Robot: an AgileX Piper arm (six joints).
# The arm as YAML. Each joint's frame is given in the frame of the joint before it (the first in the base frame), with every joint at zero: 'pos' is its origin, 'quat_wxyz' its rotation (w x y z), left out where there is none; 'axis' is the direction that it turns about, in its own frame. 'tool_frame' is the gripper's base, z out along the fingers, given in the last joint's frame.
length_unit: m
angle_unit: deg
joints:
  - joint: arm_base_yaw
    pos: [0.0, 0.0, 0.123]
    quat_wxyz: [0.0, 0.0, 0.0, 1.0]
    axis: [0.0, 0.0, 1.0]
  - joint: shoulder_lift
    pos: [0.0, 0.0, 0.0]
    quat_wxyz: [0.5, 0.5, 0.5, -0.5]
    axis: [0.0, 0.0, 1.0]
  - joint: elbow
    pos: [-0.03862, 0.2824, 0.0]
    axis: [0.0, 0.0, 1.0]
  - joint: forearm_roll
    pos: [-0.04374, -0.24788, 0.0]
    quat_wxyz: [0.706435, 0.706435, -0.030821, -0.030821]
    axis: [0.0, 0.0, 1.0]
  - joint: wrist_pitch
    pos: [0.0, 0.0, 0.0]
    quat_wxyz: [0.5, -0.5, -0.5, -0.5]
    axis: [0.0, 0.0, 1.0]
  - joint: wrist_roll
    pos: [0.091, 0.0, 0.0]
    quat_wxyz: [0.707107, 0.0, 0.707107, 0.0]
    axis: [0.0, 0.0, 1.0]
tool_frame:
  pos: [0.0, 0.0, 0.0]
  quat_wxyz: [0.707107, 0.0, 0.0, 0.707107]
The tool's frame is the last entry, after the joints.
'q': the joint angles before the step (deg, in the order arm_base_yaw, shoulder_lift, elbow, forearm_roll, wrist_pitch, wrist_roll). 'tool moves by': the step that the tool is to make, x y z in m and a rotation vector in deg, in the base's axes. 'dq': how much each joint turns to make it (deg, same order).
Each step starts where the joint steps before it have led.
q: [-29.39 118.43 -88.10 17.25 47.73 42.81]
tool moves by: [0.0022 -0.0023 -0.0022 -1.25 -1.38 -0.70]
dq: [0.01 0.25 0.30 -0.14 -2.50 0.11]
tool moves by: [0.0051 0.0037 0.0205 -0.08 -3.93 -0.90]
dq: [0.51 -1.76 -1.32 1.88 -0.54 0.53]
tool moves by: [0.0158 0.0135 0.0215 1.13 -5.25 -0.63]
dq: [2.13 -0.65 -3.02 3.08 -0.89 1.58]
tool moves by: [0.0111 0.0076 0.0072 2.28 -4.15 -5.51]
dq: [1.57 0.00 -0.80 1.14 -3.89 6.44]
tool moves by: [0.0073 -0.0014 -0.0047 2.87 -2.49 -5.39]
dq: [0.29 1.15 -0.25 1.41 -3.48 4.94]
